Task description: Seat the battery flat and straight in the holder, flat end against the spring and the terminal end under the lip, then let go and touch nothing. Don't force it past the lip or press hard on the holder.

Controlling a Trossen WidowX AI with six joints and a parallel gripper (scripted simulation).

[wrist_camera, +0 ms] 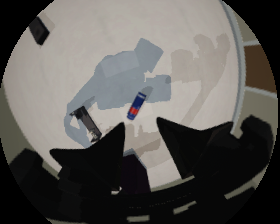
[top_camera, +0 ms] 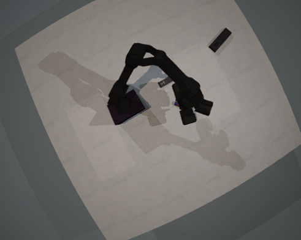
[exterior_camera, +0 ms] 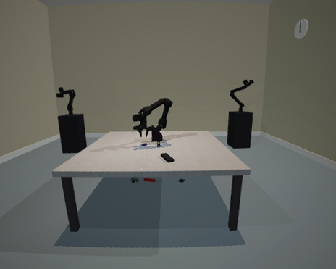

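Right now the battery is 7 cm below my gripper tip. From my gripper tip the other things lie so: red screwdriver (36 cm ahead, 27 cm below, 9 cm to the left).
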